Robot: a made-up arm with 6 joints. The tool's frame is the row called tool. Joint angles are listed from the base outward.
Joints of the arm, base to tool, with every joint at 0 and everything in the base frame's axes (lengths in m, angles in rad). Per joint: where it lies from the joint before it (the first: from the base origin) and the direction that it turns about. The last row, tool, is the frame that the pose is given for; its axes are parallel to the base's.
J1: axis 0 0 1 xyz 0 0 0.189
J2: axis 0 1 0 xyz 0 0.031 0
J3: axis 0 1 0 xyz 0 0 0.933
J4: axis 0 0 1 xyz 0 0 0.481
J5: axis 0 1 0 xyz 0 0 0
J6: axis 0 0 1 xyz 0 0 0.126
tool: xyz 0 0 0
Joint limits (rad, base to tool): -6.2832..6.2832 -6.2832..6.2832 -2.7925..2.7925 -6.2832..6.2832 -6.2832..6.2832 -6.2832..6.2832
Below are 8 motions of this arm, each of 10 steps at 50 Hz.
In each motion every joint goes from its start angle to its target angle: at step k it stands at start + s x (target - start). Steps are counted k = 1, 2, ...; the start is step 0. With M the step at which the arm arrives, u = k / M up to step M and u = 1 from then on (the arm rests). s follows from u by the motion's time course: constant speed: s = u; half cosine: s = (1 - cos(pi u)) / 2; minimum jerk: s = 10 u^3 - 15 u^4 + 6 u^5.
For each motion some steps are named. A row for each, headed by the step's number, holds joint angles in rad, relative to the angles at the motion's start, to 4 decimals.
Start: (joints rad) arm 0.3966 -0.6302 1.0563 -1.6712 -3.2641 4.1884
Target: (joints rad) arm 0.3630 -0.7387 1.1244 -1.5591 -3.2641 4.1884
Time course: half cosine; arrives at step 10
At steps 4, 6, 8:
4: -0.0116 -0.0375 0.0235 0.0387 0.0000 0.0000
6: -0.0220 -0.0710 0.0446 0.0734 0.0000 0.0000
8: -0.0304 -0.0981 0.0616 0.1014 0.0000 0.0000

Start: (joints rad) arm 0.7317 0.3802 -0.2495 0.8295 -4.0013 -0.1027
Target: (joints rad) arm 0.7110 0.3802 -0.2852 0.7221 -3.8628 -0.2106
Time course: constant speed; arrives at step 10
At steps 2, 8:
2: -0.0041 0.0000 -0.0071 -0.0215 0.0277 -0.0216
8: -0.0166 0.0000 -0.0286 -0.0859 0.1108 -0.0863

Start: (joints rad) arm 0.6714 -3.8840 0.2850 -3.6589 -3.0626 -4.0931
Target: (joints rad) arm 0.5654 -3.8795 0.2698 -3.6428 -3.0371 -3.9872
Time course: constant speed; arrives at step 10
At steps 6, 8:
6: -0.0636 0.0027 -0.0091 0.0097 0.0153 0.0635
8: -0.0848 0.0036 -0.0122 0.0129 0.0204 0.0847

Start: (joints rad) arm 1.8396 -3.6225 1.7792 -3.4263 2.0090 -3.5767
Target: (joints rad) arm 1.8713 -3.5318 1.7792 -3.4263 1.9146 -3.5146
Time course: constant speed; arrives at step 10
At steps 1, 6, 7, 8, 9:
1: 0.0032 0.0091 0.0000 0.0000 -0.0094 0.0062
6: 0.0190 0.0544 0.0000 0.0000 -0.0566 0.0373
7: 0.0222 0.0635 0.0000 0.0000 -0.0661 0.0435
8: 0.0254 0.0726 0.0000 0.0000 -0.0755 0.0497
9: 0.0285 0.0816 0.0000 0.0000 -0.0850 0.0559

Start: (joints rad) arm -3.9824 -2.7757 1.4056 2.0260 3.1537 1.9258
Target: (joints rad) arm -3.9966 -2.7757 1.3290 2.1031 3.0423 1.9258
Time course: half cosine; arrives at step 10
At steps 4, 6, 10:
4: -0.0049 0.0000 -0.0265 0.0266 -0.0385 0.0000
6: -0.0093 0.0000 -0.0501 0.0505 -0.0729 0.0000
10: -0.0142 0.0000 -0.0766 0.0771 -0.1114 0.0000

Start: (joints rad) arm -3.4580 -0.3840 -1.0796 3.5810 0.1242 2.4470
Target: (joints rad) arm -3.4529 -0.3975 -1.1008 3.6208 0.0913 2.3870
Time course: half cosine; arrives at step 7
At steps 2, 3, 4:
2: 0.0010 -0.0025 -0.0040 0.0075 -0.0062 -0.0113
3: 0.0020 -0.0052 -0.0082 0.0155 -0.0128 -0.0233
4: 0.0031 -0.0083 -0.0130 0.0243 -0.0201 -0.0367

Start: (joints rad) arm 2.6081 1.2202 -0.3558 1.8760 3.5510 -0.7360
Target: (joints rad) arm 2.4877 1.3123 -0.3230 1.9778 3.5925 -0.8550
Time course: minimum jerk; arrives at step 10
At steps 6, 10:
6: -0.0822 0.0629 0.0224 0.0695 0.0283 -0.0812
10: -0.1204 0.0921 0.0328 0.1018 0.0415 -0.1190

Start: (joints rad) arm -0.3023 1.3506 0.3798 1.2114 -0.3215 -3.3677
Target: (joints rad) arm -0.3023 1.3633 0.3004 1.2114 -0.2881 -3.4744
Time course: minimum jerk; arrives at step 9
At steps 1, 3, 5, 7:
1: 0.0000 0.0001 -0.0009 0.0000 0.0004 -0.0012
3: 0.0000 0.0027 -0.0167 0.0000 0.0070 -0.0224
5: 0.0000 0.0077 -0.0479 0.0000 0.0202 -0.0644
7: 0.0000 0.0117 -0.0733 0.0000 0.0308 -0.0985

